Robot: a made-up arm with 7 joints.
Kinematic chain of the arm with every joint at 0, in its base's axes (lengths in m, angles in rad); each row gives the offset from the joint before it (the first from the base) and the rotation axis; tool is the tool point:
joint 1: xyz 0 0.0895 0 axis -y
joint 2: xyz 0 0.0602 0 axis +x
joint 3: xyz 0 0 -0.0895 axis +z
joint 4: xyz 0 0 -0.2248 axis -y
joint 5: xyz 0 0 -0.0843 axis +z
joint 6: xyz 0 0 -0.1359 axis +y
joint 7: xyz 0 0 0 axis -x
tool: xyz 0 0 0
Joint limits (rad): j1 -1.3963..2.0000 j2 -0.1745..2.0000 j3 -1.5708..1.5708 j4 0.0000..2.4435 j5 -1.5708..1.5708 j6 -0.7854..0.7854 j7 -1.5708..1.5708
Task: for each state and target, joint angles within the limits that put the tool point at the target. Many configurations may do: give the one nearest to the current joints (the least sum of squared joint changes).
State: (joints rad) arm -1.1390 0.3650 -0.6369 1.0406 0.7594 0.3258 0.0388
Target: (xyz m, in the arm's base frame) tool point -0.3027 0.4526 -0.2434
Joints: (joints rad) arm -1.2537 0.8691 -0.5403 0.8109 0.7594 0.3258 0.0388
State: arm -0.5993 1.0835 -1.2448 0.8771 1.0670 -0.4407 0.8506
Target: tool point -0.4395 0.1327 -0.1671
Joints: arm -1.2314 0.3696 -1.5103 1.0059 1.0670 -0.4407 0.8506
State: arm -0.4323 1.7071 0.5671 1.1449 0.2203 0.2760 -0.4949
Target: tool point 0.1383 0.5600 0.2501
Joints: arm -0.1075 1.9402 0.7227 0.7343 0.2203 0.2760 -0.4949
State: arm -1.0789 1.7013 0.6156 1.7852 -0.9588 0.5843 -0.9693
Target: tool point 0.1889 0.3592 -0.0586
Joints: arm -1.0035 1.5912 0.6858 2.0536 -0.9588 0.5843 -0.9693
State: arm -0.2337 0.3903 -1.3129 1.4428 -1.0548 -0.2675 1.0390
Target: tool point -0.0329 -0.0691 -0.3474
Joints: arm -0.2246 -0.0180 -1.3608 1.4085 -1.0548 -0.2675 1.0390
